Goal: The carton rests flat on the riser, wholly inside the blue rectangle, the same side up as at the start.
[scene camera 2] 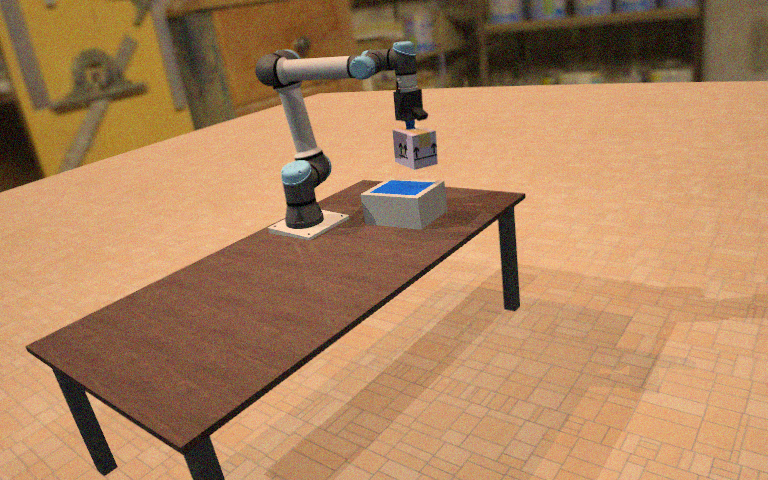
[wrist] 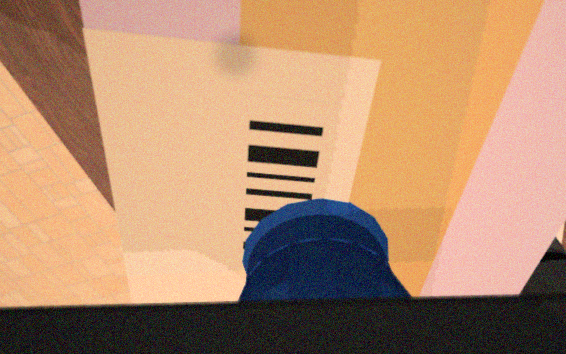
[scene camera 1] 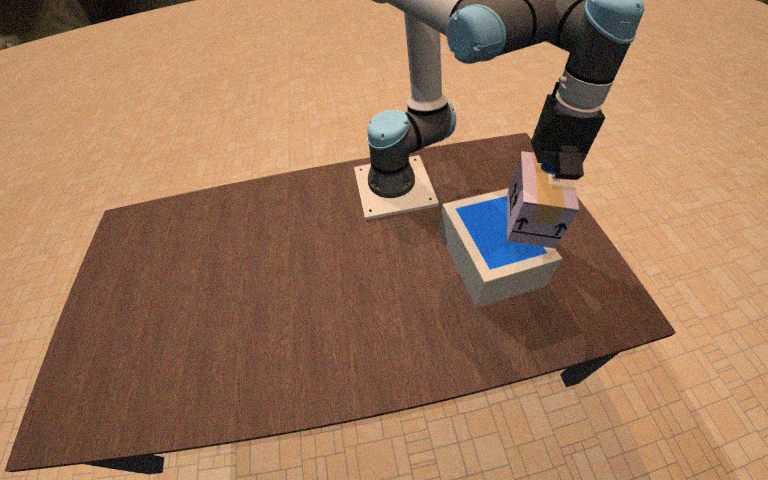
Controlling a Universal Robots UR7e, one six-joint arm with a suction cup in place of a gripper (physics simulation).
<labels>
carton: scene camera 2; wrist; scene camera 1 540, 208
riser: scene camera 2; scene camera 1; not seen in the wrist view (hidden by the carton)
same spot on carton: [wrist: 439, 126] = [scene camera 2: 410, 131]
same spot on riser: [scene camera 1: 474, 230] = [scene camera 2: 390, 192]
</labels>
